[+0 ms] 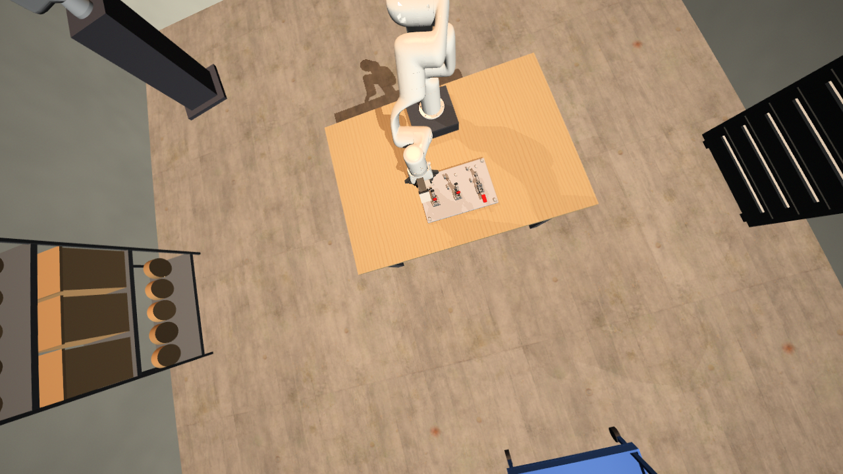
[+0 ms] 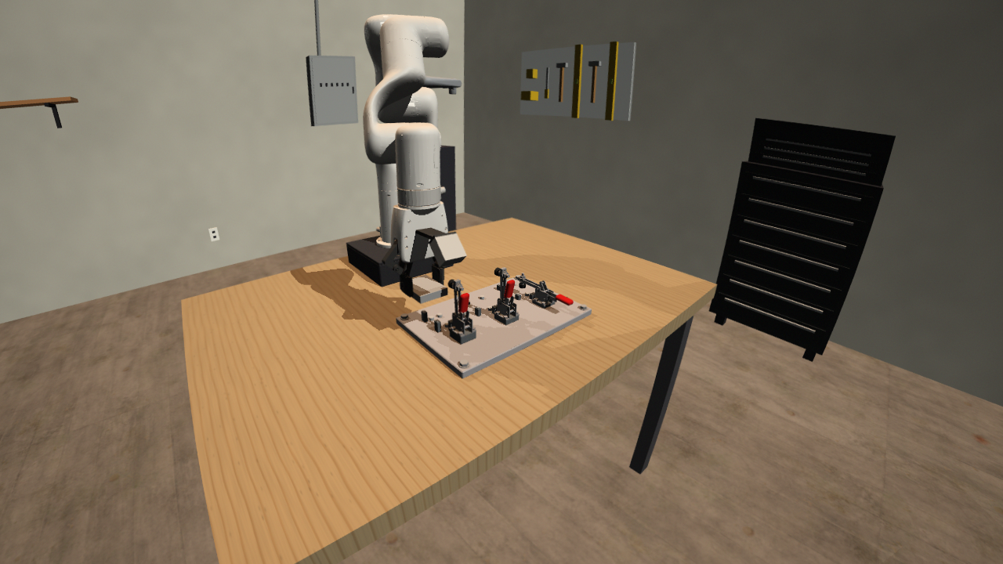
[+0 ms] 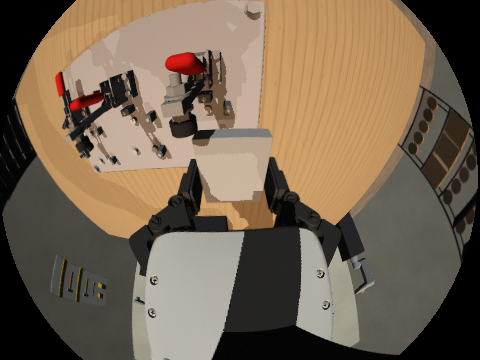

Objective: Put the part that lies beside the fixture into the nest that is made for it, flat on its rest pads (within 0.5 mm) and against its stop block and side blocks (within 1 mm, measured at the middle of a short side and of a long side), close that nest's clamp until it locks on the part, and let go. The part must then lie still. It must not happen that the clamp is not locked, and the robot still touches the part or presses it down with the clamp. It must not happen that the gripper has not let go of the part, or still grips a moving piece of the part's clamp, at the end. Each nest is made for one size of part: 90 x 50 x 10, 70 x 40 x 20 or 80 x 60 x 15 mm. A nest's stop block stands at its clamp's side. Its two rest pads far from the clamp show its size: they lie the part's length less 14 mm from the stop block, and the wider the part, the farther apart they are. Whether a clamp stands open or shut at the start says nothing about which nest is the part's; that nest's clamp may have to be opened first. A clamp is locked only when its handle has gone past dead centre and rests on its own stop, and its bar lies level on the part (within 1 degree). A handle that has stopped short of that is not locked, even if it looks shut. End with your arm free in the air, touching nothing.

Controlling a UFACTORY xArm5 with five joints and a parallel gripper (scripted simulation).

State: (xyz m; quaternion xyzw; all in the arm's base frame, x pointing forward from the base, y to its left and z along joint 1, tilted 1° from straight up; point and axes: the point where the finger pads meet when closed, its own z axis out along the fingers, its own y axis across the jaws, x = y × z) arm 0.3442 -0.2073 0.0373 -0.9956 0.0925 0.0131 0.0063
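Now: hand 130 mm to the right of the grey fixture plate, 100 mm above it and 80 mm short of it. From my hand the other things lie so: flat part: 10 mm below.
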